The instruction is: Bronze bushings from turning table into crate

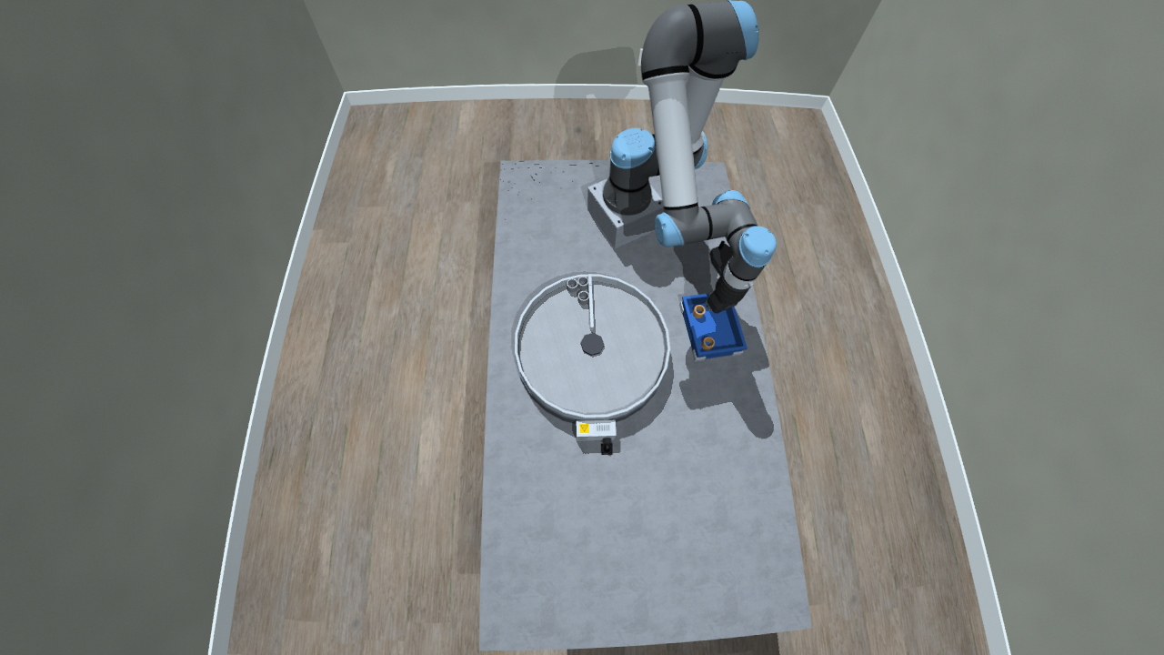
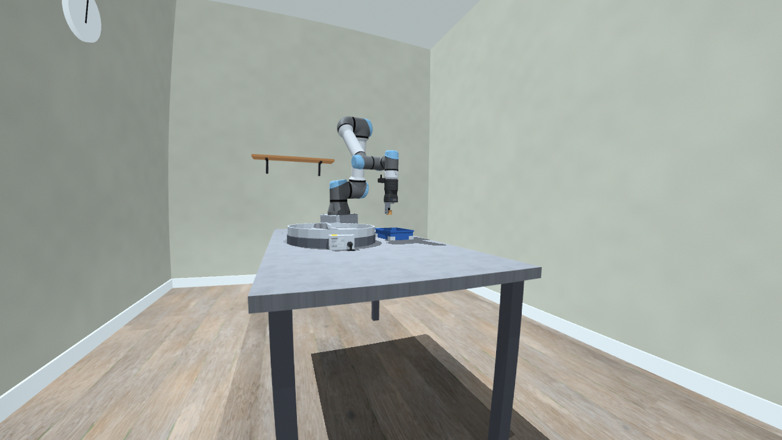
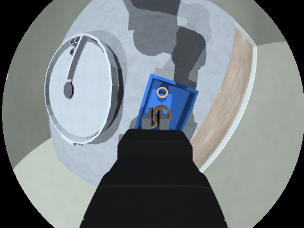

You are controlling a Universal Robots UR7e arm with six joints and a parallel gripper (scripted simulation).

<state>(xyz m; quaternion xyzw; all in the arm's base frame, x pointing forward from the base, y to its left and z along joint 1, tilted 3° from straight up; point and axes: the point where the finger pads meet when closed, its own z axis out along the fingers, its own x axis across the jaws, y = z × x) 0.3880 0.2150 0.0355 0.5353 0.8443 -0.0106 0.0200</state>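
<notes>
The blue crate is 130 mm below my hand, 40 mm to the left of it and 10 mm ahead of it. Also, from my hand: round turning table: 320 mm to the right, 100 mm below, 90 mm ahead.
</notes>
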